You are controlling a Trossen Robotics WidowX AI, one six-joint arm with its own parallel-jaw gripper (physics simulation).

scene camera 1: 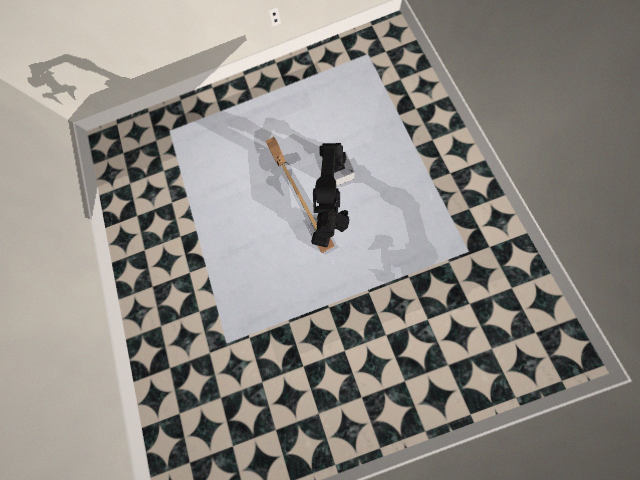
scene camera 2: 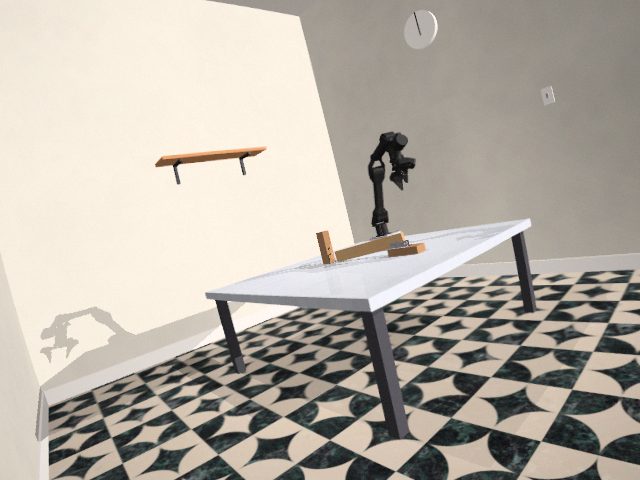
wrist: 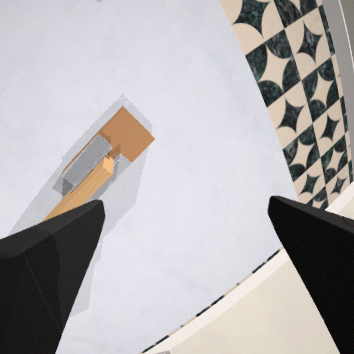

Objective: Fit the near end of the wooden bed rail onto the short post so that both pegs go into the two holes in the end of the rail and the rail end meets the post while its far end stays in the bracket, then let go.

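Seen in the pictures: gripper, fingertip midpoint: (scene camera 2: 404, 186) (wrist: 187, 206); arm's base, link origin: (scene camera 1: 337, 165) (scene camera 2: 383, 234).
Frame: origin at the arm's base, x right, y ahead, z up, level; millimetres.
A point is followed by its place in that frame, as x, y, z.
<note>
The wooden rail (scene camera 1: 299, 196) {-90, 242, 0} (scene camera 2: 367, 246) {-104, 246, -18} (wrist: 75, 197) {-243, 212, 17} slants down from the bracket to a low end beside the short post. The post (scene camera 1: 274, 149) {163, 279, 76} (scene camera 2: 325, 246) {164, 298, 18} stands upright, with small dark marks on its rail-facing side. Whether rail end and post touch is too small to tell. The grey metal bracket (scene camera 2: 398, 244) (wrist: 86, 162) sits on a flat wooden block (scene camera 1: 326, 248) {-387, 203, -45} (scene camera 2: 406, 250) {-342, 242, -58} (wrist: 131, 134) {-368, 203, -44}, with the rail's far end between its sides. My gripper (scene camera 2: 401, 184) {-371, 191, 229} (wrist: 187, 206) {-371, 191, 229} is open and empty, high above the table on the bracket side. Its fingertips are unclear in scene camera 1.
The light table (scene camera 1: 258, 289) {-462, 608, -79} (scene camera 2: 330, 284) {-317, 696, -80} (wrist: 200, 100) {-519, 239, -80} bears everything. The arm's pale base plate (scene camera 1: 345, 178) {-71, -19, -30} is beside the rail. A wooden wall shelf (scene camera 2: 211, 156) hangs on the wall beyond the table. Arm shadows cross the table.
</note>
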